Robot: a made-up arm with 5 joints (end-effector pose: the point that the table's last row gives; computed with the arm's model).
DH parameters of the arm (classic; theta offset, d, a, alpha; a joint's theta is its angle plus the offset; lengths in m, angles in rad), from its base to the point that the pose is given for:
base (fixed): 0 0.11 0 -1.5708
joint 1: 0 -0.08 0.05 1.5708
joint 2: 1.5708 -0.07 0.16 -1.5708
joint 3: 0 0.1 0.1 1.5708
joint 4: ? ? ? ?
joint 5: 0 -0.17 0.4 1.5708
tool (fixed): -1.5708 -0.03 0 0
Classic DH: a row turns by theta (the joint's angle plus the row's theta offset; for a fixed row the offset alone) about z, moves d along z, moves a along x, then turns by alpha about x.
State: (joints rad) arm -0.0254 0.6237 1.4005 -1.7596 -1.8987
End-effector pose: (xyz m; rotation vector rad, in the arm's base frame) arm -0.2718 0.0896 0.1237 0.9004 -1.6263 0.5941
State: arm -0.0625 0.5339 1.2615 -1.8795 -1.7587
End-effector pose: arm -0.2252 0.1290 0.1496 0.8297 -1.7971 0.2722
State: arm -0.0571 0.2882 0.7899 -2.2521 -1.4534
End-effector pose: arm -0.1053 0.0881 0.2519 0.6587 -1.9839 -0.8013
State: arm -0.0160 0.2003 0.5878 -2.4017 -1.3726
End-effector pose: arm -0.0829 0.0324 0.2664 0.5593 -1.9417 -1.2304
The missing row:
joint 4: 0 -0.21 0.07 -1.5708
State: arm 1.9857 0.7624 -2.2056 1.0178 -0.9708
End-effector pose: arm 0.2000 -0.3974 0.0645 -2.3219 0.2921 1.6409
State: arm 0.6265 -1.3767 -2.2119 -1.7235 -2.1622
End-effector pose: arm -0.0496 0.1827 -0.0910 -0.6738 1.2461 1.0515
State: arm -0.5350 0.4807 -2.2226 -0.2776 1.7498
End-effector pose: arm -0.3211 0.4962 0.2822 0.2315 -0.1468 0.6640
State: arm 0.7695 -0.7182 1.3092 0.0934 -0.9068
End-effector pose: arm -0.1117 0.1672 -0.4593 -0.6003 0.9555 -0.5036
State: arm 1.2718 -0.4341 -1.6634 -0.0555 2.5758
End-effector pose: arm -0.1146 0.4192 -0.2821 -1.0235 1.4092 0.2472
